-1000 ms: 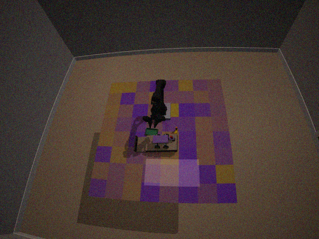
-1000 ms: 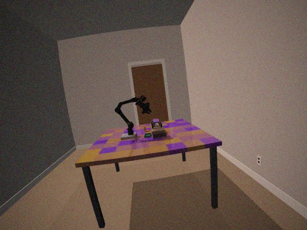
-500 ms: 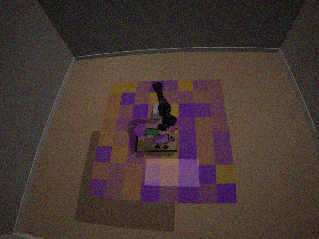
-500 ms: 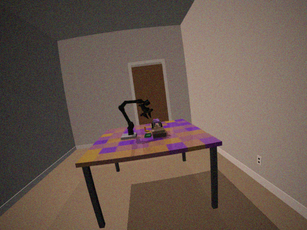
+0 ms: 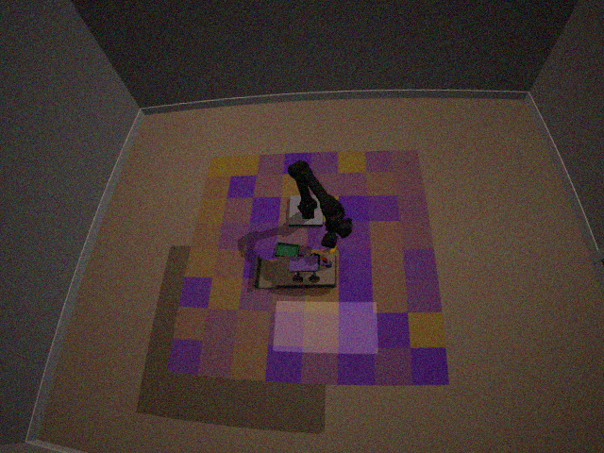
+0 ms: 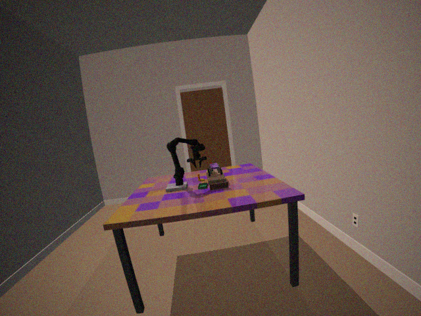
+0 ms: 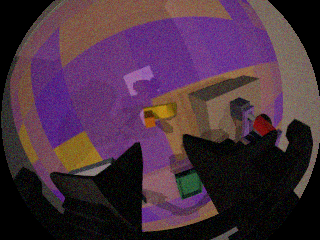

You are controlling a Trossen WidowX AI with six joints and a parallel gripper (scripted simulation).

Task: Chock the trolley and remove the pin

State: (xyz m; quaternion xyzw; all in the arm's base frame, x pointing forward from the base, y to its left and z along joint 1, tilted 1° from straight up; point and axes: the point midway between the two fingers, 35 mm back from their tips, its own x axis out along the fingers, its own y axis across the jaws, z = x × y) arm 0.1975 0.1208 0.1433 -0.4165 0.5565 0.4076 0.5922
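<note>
Now: gripper tip 11 cm above the yellow chock and 1 cm short of it. From my gripper tip the other things lie so: red-headed stop pin (12 cm ahead, 4 cm to the right); then ramp (14 cm to the right, 14 cm ahead, 8 cm below); then purple-topped trolley (14 cm to the right, 14 cm ahead, 2 cm below).
</note>
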